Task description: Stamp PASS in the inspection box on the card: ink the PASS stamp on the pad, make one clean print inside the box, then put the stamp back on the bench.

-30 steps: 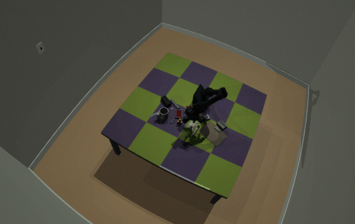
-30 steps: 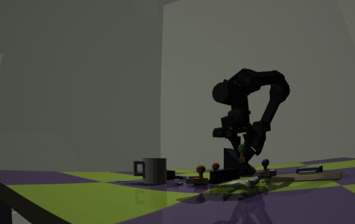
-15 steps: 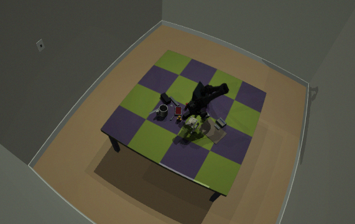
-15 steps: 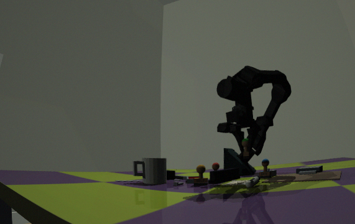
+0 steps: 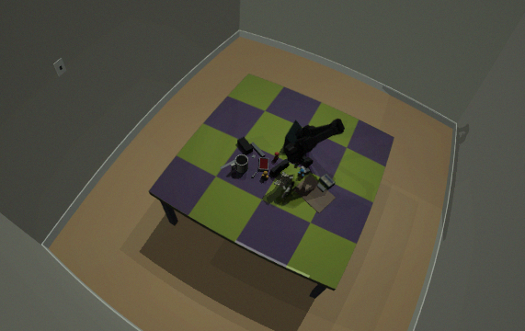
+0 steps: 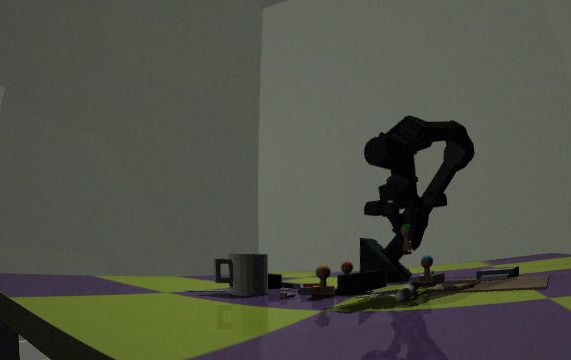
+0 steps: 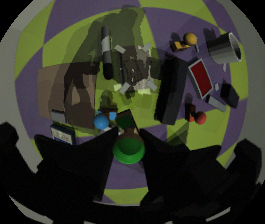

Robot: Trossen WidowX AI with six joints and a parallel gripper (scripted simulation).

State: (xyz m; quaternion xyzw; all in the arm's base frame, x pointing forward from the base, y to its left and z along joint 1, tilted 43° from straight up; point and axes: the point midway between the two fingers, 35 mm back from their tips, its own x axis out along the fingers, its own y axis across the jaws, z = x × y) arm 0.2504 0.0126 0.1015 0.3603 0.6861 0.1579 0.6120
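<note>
The blue-knobbed stamp is 7 cm below my gripper tip, 5 cm to the left of it and 1 cm ahead of it. Round my gripper tip: grey pen: 12 cm ahead, 8 cm below, 2 cm to the left; then grey printed sheet: 10 cm below, 9 cm ahead, 3 cm to the right; then green-knobbed stamp: right at my gripper tip.
</note>
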